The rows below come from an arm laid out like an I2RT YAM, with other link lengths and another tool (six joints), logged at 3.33 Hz.
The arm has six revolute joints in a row. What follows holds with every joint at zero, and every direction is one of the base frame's. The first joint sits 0.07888 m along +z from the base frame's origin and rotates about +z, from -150 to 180 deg. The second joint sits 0.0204 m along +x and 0.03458 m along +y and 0.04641 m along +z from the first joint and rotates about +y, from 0 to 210 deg. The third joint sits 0.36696 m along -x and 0.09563 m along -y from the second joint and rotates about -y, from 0 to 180 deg. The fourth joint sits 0.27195 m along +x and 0.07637 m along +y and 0.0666 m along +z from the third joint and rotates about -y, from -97 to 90 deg. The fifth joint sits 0.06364 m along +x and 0.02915 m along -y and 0.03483 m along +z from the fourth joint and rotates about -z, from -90 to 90 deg. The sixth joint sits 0.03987 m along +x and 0.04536 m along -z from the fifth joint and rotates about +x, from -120 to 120 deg. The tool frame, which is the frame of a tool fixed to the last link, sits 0.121 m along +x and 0.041 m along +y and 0.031 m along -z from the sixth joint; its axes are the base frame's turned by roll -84.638, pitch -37.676 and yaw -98.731 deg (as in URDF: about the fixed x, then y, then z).
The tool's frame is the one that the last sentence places.
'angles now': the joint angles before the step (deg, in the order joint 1, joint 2, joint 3, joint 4, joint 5, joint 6). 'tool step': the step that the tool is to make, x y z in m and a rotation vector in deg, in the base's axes. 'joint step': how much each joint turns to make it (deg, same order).
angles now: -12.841 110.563 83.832 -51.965 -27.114 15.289
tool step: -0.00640 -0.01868 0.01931 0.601 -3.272 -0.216
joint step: -3.082 -1.989 0.480 -0.787 -1.967 -2.843
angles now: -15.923 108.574 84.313 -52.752 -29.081 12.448
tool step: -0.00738 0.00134 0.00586 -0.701 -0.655 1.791
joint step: 0.022 -1.005 0.000 -1.201 0.087 -2.099
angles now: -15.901 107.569 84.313 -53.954 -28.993 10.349
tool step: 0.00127 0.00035 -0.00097 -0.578 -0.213 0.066
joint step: 0.241 -0.001 -0.001 0.395 0.525 0.067
